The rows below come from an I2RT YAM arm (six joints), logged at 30 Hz.
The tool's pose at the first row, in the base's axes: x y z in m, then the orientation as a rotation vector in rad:
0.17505, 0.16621, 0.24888, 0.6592, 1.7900, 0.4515
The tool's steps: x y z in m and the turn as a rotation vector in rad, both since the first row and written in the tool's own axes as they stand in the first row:
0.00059, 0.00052, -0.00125, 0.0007, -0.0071, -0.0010
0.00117, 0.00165, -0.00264, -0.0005, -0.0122, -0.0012
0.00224, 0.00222, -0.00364, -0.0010, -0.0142, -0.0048
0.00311, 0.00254, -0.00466, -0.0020, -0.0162, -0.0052
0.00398, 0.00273, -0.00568, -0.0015, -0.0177, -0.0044
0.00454, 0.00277, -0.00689, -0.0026, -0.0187, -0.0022
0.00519, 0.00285, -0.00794, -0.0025, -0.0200, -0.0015
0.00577, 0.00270, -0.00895, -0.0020, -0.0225, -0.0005
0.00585, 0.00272, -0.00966, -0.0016, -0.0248, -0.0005
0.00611, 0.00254, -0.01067, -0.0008, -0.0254, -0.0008
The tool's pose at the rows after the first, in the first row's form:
0.17384, 0.16701, 0.24914, 0.6596, 1.7838, 0.4474
0.17262, 0.16828, 0.24982, 0.6592, 1.7786, 0.4462
0.17155, 0.16942, 0.24968, 0.6558, 1.7775, 0.4434
0.17045, 0.17025, 0.24954, 0.6550, 1.7754, 0.4432
0.16933, 0.17097, 0.24933, 0.6562, 1.7739, 0.4427
0.16806, 0.17138, 0.24931, 0.6576, 1.7721, 0.4448
0.16693, 0.17188, 0.24920, 0.6585, 1.7707, 0.4446
0.16581, 0.17215, 0.24899, 0.6600, 1.7682, 0.4439
0.16512, 0.17223, 0.24916, 0.6606, 1.7662, 0.4426
0.16406, 0.17228, 0.24917, 0.6609, 1.7660, 0.4415

